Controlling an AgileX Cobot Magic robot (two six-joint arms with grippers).
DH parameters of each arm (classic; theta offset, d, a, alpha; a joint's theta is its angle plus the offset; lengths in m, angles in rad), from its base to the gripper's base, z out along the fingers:
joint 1: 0 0.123 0 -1.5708
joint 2: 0.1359 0 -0.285 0
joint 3: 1.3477 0 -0.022 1.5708
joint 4: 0 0.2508 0 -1.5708
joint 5: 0 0 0.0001 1.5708
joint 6: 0 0.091 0 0
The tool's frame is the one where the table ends.
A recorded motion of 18 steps. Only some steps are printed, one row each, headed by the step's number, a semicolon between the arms.
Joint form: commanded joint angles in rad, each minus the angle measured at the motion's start. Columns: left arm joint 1, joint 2, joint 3, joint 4, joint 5, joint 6; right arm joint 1, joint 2, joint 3, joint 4, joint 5, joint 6.
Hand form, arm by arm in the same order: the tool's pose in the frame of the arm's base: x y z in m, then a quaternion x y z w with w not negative. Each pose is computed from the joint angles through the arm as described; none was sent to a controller.
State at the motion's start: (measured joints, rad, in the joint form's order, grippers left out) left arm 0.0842 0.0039 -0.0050 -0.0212 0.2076 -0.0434; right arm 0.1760 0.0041 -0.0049 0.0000 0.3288 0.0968
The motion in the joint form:
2: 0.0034 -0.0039 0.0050 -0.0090 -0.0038 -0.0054; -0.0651 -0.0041 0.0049 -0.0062 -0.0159 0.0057
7: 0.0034 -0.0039 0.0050 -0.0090 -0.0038 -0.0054; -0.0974 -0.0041 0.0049 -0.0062 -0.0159 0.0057
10: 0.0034 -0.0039 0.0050 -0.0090 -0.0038 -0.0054; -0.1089 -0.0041 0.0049 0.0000 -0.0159 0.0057
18: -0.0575 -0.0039 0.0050 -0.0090 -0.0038 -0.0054; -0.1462 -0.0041 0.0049 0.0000 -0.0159 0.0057
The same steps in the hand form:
2: 0.0558 0.0043 0.1947 -0.05990 0.74467 0.00078 0.66474; 0.0539 0.0058 0.1849 -0.00500 0.78222 0.06377 0.61971
7: 0.0558 0.0043 0.1947 -0.05990 0.74467 0.00078 0.66474; 0.0541 0.0041 0.1849 0.00763 0.78220 0.05376 0.62066
10: 0.0558 0.0043 0.1947 -0.05990 0.74467 0.00078 0.66474; 0.0541 0.0036 0.1849 0.01384 0.78212 0.05276 0.62074
18: 0.0559 0.0009 0.1947 -0.03720 0.74615 -0.01946 0.66445; 0.0542 0.0016 0.1849 0.02843 0.78172 0.04118 0.62162

